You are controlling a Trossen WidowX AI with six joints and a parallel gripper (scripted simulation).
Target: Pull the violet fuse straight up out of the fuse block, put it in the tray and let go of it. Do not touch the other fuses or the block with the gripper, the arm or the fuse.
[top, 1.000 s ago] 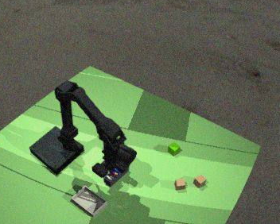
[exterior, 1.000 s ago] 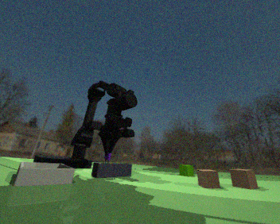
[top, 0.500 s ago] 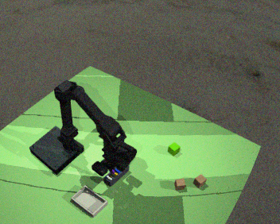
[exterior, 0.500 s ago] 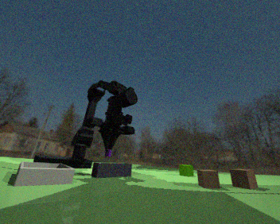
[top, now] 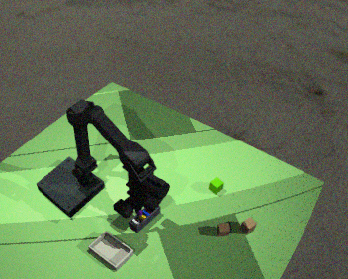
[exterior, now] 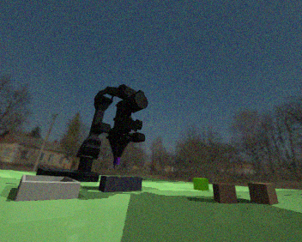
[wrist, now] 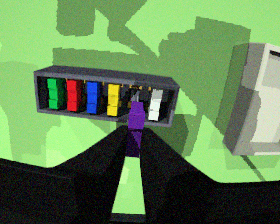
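My gripper tip is 2 cm past the grey tray, 17 cm to the left of it and 9 cm above it. Also, from my gripper tip: violet fuse: 1 cm below.
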